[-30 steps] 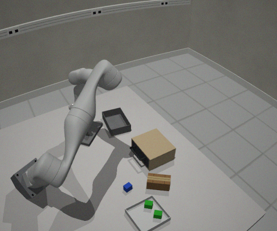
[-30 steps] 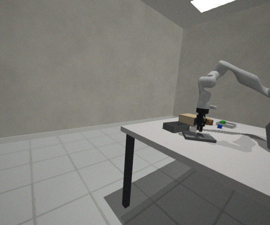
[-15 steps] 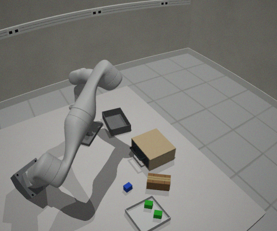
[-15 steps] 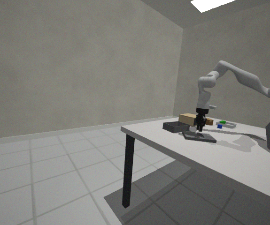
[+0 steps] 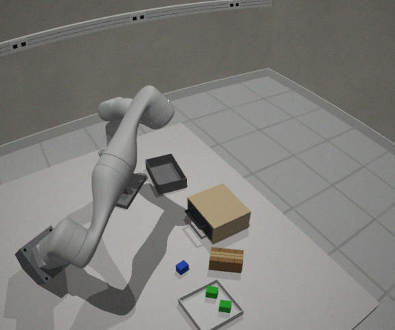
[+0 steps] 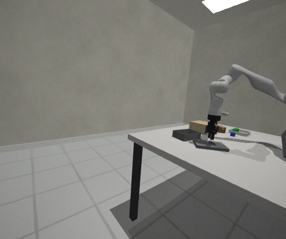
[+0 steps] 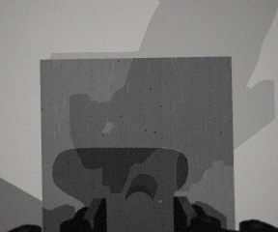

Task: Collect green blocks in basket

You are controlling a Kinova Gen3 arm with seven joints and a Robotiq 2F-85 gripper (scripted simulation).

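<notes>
Now: hand 50 mm above the knobbed lid. Also, from my hand: blue block: 460 mm to the right, 70 mm behind, 50 mm below; light wooden cabinet: 370 mm to the right, 170 mm ahead, 30 mm below; darker brown wooden box: 540 mm to the right, 60 mm ahead, 30 mm below.
</notes>
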